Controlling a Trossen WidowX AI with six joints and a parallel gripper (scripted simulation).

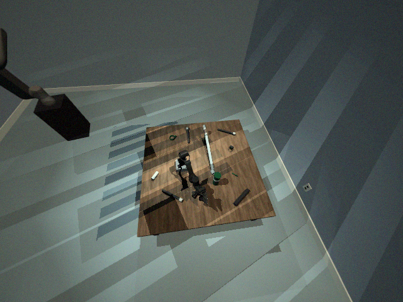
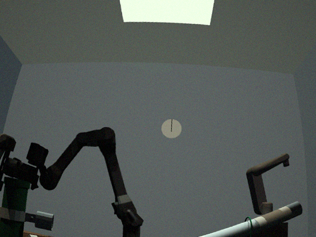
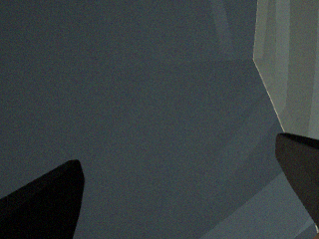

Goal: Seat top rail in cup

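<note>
My gripper tip is now 290 mm to the right of the rail-end cup, 180 mm short of it and 160 mm above it. From my gripper tip the other things lie so: short piece: 510 mm to the left, 410 mm behind, 260 mm below; then green bolt: 430 mm ahead, 270 mm below, 250 mm to the left; then dark tube: 390 mm ahead, 260 mm below.
</note>
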